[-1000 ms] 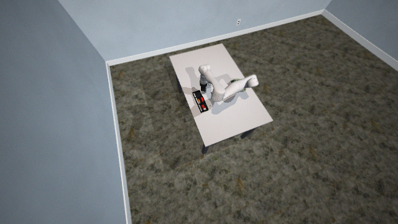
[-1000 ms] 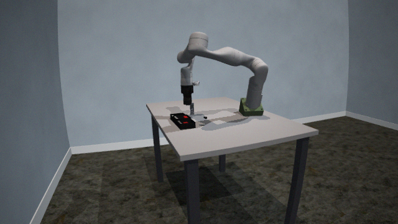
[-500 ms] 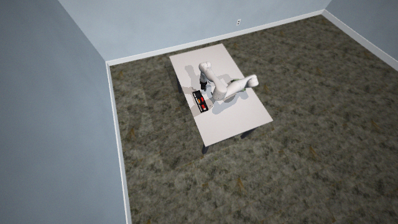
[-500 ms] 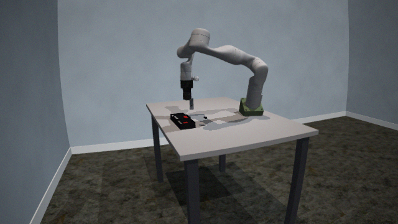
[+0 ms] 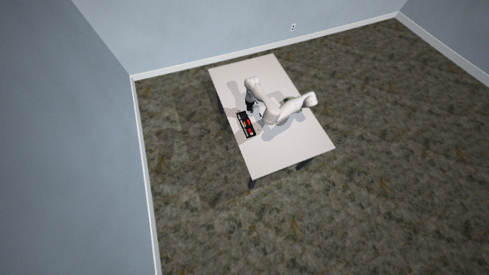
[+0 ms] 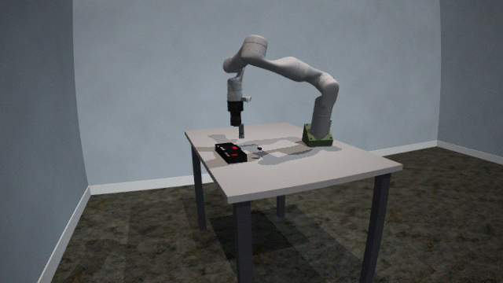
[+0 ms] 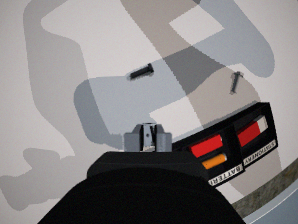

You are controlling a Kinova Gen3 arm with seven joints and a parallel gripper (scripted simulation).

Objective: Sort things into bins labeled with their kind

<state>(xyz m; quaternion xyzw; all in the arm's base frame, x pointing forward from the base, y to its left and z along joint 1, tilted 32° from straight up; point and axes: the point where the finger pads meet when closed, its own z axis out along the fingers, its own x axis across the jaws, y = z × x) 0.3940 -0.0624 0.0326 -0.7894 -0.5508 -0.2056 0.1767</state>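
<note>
The red block lies 80 mm to the left of my hand, 60 mm below it and 50 mm ahead of it. Round my hand: grey-white piece (10 mm below); then orange battery (90 mm ahead, 80 mm to the left, 70 mm below); then black screw (80 mm behind, 70 mm below, 20 mm to the left).
</note>
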